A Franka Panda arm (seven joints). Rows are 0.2 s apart.
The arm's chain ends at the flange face. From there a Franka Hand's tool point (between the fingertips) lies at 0.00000 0.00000 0.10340 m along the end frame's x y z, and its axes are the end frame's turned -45 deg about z.
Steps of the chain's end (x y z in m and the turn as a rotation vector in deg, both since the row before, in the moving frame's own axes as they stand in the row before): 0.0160, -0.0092, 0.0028, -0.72, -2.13, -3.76; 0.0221, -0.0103, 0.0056, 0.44, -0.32, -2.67; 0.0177, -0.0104, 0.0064, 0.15, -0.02, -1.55; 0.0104, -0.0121, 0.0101, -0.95, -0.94, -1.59; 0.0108, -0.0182, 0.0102, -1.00, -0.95, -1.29; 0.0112, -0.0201, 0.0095, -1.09, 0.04, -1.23; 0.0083, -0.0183, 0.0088, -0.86, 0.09, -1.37
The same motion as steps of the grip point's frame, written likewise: 0.0141, 0.0031, 0.0027, 1.00, -2.02, -3.76; 0.0230, 0.0074, 0.0056, 0.54, 0.08, -2.67; 0.0200, 0.0049, 0.0064, 0.12, 0.09, -1.55; 0.0135, -0.0012, 0.0101, -0.01, -1.34, -1.59; 0.0180, -0.0051, 0.0102, -0.04, -1.38, -1.29; 0.0208, -0.0048, 0.0095, -0.80, -0.74, -1.23; 0.0178, -0.0058, 0.0088, -0.67, -0.54, -1.37
